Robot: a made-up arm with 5 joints. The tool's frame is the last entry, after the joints. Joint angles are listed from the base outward.
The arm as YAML. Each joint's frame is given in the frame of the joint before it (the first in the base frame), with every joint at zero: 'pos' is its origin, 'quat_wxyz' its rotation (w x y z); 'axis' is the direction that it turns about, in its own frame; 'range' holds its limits. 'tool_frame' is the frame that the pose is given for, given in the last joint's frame.
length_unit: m
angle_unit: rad
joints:
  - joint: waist
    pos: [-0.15, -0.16, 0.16]
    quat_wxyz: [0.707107, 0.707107, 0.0, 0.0]
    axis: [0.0, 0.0, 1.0]
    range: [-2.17, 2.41]
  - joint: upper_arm
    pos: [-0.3, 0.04, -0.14]
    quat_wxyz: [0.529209, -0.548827, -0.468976, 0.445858]
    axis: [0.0, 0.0, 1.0]
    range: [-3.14, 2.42]
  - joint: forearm
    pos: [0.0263, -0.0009, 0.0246]
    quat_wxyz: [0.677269, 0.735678, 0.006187, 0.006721]
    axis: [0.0, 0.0, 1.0]
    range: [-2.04, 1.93]
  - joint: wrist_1
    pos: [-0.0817, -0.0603, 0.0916]
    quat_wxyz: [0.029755, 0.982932, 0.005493, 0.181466]
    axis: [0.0, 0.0, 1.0]
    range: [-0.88, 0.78]
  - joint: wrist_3
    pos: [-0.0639, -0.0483, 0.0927]
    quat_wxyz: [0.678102, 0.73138, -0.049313, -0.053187]
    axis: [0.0, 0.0, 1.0]
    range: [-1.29, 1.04]
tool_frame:
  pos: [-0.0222, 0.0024, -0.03]
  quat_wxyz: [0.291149, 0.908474, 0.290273, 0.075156]
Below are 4 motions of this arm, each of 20 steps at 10 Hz.
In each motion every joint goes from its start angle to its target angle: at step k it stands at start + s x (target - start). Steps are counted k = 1, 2, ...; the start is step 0. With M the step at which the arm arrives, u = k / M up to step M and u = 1 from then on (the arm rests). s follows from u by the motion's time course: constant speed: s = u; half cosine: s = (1 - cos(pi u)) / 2; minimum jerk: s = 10 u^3 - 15 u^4 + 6 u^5.
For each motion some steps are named. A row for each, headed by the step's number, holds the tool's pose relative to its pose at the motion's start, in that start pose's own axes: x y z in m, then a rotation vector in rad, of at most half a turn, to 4 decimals.
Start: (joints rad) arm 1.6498 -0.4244 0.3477 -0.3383 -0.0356
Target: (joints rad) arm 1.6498 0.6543 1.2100 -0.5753 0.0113
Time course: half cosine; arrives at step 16
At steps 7, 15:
7: 0.0046 -0.0234 0.0399 0.2108 0.5289 0.1316
15: 0.0365 -0.0748 0.0256 0.6852 1.0644 0.5456

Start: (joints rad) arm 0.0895 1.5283 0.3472 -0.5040 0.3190
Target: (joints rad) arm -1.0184 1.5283 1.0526 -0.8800 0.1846
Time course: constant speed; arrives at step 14
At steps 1, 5, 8, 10, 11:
1: -0.0057 0.0040 0.0164 -0.0050 0.0099 0.1071
5: -0.0264 0.0108 0.0823 -0.0528 -0.0037 0.5377
8: -0.0405 0.0089 0.1319 -0.1179 -0.0704 0.8527
10: -0.0501 0.0051 0.1650 -0.1753 -0.1419 1.0533
11: -0.0552 0.0024 0.1817 -0.2083 -0.1858 1.1495

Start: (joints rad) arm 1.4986 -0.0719 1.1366 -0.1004 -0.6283
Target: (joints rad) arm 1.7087 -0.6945 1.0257 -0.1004 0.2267
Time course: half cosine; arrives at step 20
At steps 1, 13, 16, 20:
1: 0.0000 0.0003 0.0000 -0.0033 0.0042 -0.0023
13: -0.0020 0.0362 -0.0041 -0.4365 0.3582 -0.3018
16: -0.0029 0.0459 -0.0067 -0.5493 0.3985 -0.3821
20: -0.0034 0.0511 -0.0084 -0.6093 0.4122 -0.4262

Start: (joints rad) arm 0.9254 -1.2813 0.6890 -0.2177 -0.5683
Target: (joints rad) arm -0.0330 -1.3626 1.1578 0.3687 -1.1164
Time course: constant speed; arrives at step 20
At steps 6, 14, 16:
6: -0.0158 -0.0621 -0.0115 -0.1236 -0.0117 -0.0588
14: -0.0573 -0.1388 -0.0086 -0.3044 0.0020 -0.1235
16: -0.0707 -0.1560 -0.0045 -0.3519 0.0112 -0.1374

